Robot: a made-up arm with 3 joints.
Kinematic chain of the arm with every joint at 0, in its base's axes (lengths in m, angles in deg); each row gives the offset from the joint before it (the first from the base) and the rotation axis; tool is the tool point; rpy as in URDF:
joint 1: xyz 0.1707 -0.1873 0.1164 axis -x
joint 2: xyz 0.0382 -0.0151 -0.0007 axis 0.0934 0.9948 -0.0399
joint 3: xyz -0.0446 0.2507 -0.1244 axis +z
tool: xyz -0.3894 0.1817 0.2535 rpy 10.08 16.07 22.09
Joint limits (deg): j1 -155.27..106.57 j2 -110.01..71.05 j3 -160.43..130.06
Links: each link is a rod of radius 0.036 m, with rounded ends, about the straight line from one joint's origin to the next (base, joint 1, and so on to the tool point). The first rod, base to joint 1, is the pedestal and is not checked.
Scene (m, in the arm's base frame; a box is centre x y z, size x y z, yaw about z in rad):
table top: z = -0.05
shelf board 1: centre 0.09 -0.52 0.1 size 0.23 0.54 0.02 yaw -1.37
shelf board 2: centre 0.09 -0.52 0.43 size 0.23 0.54 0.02 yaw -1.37
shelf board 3: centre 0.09 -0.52 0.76 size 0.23 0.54 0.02 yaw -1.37
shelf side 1: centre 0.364 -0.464 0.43 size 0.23 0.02 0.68 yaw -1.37
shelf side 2: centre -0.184 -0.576 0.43 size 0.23 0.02 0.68 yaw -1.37
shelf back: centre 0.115 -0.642 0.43 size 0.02 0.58 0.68 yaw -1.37
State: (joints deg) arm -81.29 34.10 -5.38
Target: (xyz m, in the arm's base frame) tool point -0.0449 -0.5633 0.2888
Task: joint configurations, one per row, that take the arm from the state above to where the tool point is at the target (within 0.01 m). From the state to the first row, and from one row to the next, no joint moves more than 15 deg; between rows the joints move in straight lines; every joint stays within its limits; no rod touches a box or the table.
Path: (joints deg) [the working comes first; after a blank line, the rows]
Joints at the target: -79.52 41.08 42.14
Straight joint move there: touches shelf board 2.

1: -68.29 34.81 2.71
2: -55.29 35.53 10.80
3: -47.43 30.72 25.60
4: -39.57 25.90 40.41
5: -31.71 21.09 55.21
6: -23.86 16.27 70.02
7: -37.77 22.48 63.05
8: -51.69 28.68 56.08
9: -65.60 34.88 49.11
10: -79.52 41.08 42.14

